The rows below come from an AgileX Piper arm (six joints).
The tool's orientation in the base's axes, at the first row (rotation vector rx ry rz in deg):
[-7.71 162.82 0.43]
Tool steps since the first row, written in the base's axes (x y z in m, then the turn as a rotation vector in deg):
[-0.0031 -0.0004 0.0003 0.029 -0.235 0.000]
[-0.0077 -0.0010 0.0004 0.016 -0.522 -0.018]
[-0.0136 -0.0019 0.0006 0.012 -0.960 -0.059]
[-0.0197 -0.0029 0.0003 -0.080 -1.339 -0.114]
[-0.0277 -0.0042 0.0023 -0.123 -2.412 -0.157]
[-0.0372 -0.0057 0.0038 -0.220 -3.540 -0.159]
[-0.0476 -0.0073 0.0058 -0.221 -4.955 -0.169]
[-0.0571 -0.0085 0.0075 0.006 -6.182 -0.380]
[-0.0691 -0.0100 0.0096 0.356 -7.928 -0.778]
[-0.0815 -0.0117 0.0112 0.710 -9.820 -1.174]
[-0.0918 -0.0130 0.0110 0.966 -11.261 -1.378]
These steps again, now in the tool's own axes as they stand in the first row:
[0.0029 -0.0001 -0.0012 -0.006 -0.237 0.004]
[0.0073 -0.0003 -0.0026 0.038 -0.521 0.012]
[0.0129 -0.0006 -0.0046 0.094 -0.956 0.042]
[0.0189 -0.0011 -0.0061 0.232 -1.325 0.060]
[0.0261 -0.0016 -0.0104 0.384 -2.389 0.068]
[0.0348 -0.0022 -0.0146 0.580 -3.503 0.021]
[0.0443 -0.0029 -0.0196 0.714 -4.911 0.003]
[0.0529 -0.0032 -0.0240 0.672 -6.152 0.248]
[0.0639 -0.0036 -0.0295 0.615 -7.920 0.697]
[0.0754 -0.0041 -0.0347 0.567 -9.833 1.143]
[0.0854 -0.0045 -0.0375 0.515 -11.290 1.386]

